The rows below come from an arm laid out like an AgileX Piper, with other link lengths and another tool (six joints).
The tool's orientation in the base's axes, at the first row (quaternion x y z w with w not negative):
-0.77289, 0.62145, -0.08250, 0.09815
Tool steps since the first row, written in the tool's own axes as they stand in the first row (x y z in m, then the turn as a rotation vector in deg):
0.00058, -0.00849, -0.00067, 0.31, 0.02, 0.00
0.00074, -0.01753, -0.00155, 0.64, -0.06, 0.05
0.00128, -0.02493, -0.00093, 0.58, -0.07, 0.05
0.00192, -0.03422, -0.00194, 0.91, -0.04, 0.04
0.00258, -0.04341, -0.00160, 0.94, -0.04, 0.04
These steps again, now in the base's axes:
0.00798, 0.00117, 0.00281, 0.05, -0.31, 0.00
0.01633, 0.00285, 0.00596, 0.21, -0.61, -0.03
0.02359, 0.00390, 0.00725, 0.20, -0.55, -0.03
0.03225, 0.00516, 0.01059, 0.24, -0.88, -0.02
0.04115, 0.00644, 0.01260, 0.25, -0.91, -0.02

